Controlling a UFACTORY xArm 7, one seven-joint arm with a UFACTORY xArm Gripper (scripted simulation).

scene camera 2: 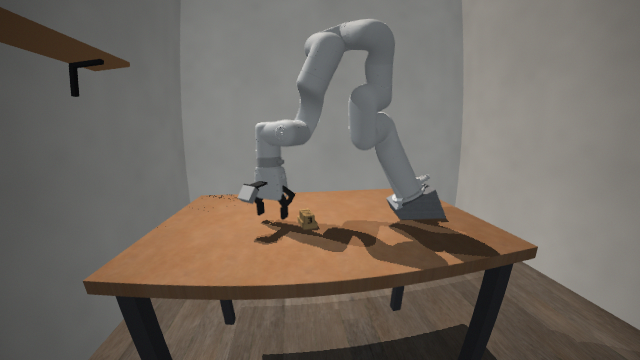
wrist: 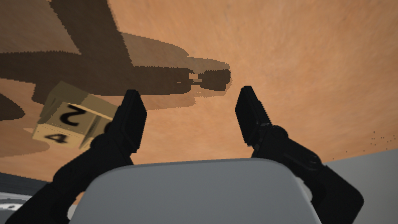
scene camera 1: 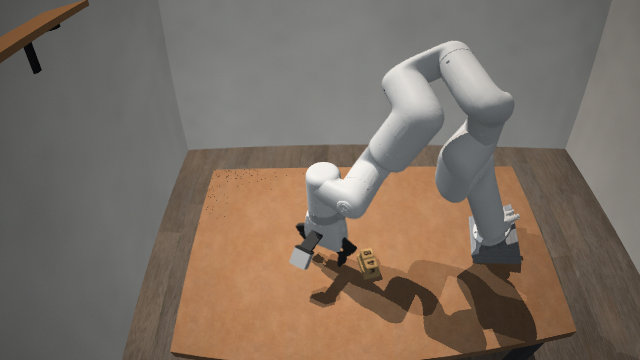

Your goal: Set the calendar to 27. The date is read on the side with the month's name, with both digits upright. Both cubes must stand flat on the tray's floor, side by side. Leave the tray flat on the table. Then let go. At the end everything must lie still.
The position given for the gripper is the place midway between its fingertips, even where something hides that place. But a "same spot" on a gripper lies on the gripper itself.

gripper: scene camera 2; wrist; scene camera 1 326, 256
same spot on gripper: (scene camera 2: 284, 209) = (wrist: 110, 128)
